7 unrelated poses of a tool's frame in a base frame.
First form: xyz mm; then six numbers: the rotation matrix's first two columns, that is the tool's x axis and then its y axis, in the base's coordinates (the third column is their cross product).
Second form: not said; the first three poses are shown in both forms.
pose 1, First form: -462.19 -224.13 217.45 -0.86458 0.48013 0.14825 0.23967 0.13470 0.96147
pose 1, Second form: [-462.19 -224.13 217.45], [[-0.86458 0.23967 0.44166], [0.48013 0.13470 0.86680], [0.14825 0.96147 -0.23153]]
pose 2, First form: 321.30 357.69 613.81 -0.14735 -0.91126 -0.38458 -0.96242 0.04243 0.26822
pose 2, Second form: [321.30 357.69 613.81], [[-0.14735 -0.96242 -0.22810], [-0.91126 0.04243 0.40965], [-0.38458 0.26822 -0.88327]]
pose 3, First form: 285.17 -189.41 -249.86 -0.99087 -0.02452 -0.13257 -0.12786 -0.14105 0.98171
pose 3, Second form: [285.17 -189.41 -249.86], [[-0.99087 -0.12786 -0.04277], [-0.02452 -0.14105 0.98970], [-0.13257 0.98171 0.13663]]
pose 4, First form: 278.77 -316.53 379.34 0.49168 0.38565 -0.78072 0.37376 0.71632 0.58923
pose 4, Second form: [278.77 -316.53 379.34], [[0.49168 0.37376 0.78648], [0.38565 0.71632 -0.58151], [-0.78072 0.58923 0.20806]]
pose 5, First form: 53.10 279.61 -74.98 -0.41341 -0.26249 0.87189 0.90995 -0.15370 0.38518
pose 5, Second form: [53.10 279.61 -74.98], [[-0.41341 0.90995 0.03290], [-0.26249 -0.15370 0.95261], [0.87189 0.38518 0.30239]]
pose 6, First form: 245.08 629.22 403.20 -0.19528 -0.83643 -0.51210 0.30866 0.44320 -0.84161
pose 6, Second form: [245.08 629.22 403.20], [[-0.19528 0.30866 0.93091], [-0.83643 0.44320 -0.32241], [-0.51210 -0.84161 0.17162]]
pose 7, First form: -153.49 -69.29 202.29 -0.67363 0.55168 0.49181 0.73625 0.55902 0.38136
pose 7, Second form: [-153.49 -69.29 202.29], [[-0.67363 0.73625 -0.06454], [0.55168 0.55902 0.61899], [0.49181 0.38136 -0.78275]]
